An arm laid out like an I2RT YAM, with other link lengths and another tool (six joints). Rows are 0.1 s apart.
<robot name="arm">
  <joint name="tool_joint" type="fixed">
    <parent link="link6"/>
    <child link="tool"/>
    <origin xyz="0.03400 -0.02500 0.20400" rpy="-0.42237 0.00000 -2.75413"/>
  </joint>
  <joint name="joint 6" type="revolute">
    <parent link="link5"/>
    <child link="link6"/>
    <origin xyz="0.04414 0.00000 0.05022" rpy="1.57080 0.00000 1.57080"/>
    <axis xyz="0 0 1"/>
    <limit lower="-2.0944" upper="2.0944"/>
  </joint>
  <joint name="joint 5" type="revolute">
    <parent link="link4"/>
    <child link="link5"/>
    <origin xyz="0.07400 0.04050 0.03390" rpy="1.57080 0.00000 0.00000"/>
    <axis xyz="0 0 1"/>
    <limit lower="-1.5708" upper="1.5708"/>
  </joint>
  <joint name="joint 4" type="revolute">
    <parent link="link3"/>
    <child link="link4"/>
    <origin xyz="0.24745 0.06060 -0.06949" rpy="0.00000 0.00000 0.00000"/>
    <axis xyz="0 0 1"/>
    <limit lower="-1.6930" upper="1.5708"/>
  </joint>
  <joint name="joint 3" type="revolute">
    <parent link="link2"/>
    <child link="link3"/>
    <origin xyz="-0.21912 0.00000 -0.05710" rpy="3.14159 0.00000 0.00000"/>
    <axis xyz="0 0 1"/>
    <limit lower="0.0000" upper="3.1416"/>
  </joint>
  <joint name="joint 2" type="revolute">
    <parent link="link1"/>
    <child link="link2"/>
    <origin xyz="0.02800 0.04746 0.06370" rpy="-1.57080 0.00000 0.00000"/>
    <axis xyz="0 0 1"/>
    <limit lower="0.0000" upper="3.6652"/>
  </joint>
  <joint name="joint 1" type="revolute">
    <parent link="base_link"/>
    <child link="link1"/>
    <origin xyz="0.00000 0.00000 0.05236" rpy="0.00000 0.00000 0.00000"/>
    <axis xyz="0 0 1"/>
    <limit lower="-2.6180" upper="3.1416"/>
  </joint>
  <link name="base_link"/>
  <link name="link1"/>
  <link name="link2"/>
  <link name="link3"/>
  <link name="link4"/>
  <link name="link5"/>
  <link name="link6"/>
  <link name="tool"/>
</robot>
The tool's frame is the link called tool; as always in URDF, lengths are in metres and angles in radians.
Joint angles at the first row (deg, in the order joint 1, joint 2, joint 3, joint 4, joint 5, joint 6):
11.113 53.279 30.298 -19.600 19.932 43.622
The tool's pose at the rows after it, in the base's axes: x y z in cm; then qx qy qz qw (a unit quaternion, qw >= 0):
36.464, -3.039, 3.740, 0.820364, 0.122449, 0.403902, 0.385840
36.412, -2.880, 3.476, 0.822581, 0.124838, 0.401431, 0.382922
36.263, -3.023, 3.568, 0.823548, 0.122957, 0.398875, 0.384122
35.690, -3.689, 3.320, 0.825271, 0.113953, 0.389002, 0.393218
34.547, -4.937, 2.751, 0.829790, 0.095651, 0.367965, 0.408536
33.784, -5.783, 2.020, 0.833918, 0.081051, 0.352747, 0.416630
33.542, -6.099, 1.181, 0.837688, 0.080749, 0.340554, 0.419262
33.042, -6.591, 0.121, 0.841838, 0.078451, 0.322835, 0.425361
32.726, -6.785, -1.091, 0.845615, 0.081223, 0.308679, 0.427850
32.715, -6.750, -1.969, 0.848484, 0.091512, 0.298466, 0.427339
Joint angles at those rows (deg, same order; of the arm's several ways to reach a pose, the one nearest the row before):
11.075 54.034 30.197 -19.490 20.430 43.918
11.138 54.425 30.295 -19.670 20.100 44.048
11.081 54.239 30.585 -20.413 20.306 44.282
11.137 54.134 30.276 -21.154 21.860 45.309
11.044 54.360 29.939 -22.761 24.505 47.566
10.677 55.063 29.355 -23.084 25.899 49.333
10.325 56.944 29.300 -22.606 26.110 49.718
10.120 59.395 29.226 -22.230 26.943 50.609
10.038 62.089 28.904 -21.048 27.221 51.031
9.872 64.561 29.185 -20.211 26.835 50.437

